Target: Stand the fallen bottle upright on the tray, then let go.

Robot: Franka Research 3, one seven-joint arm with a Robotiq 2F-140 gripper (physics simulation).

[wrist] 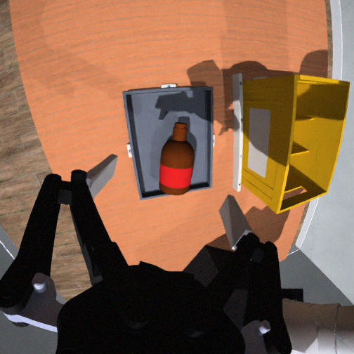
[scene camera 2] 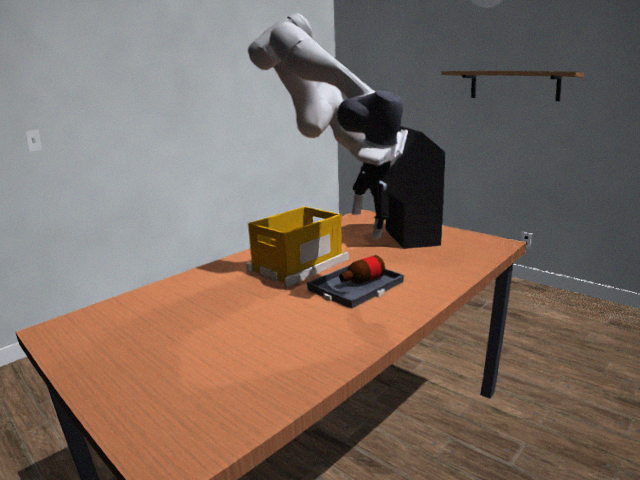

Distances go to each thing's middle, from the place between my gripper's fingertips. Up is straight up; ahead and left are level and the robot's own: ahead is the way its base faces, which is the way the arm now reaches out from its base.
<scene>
The brown bottle (scene camera 2: 364,270) lies 4 cm behind my hand, 3 cm to the right of it and 17 cm below it. From my hand the other things lie so: yellow crate (scene camera 2: 287,243): 8 cm behind, 31 cm to the right, 12 cm below; then white strip (wrist: 237,99): 6 cm behind, 21 cm to the right, 20 cm below; then dark grey tray (scene camera 2: 350,294): 2 cm behind, 4 cm to the right, 20 cm below.
</scene>
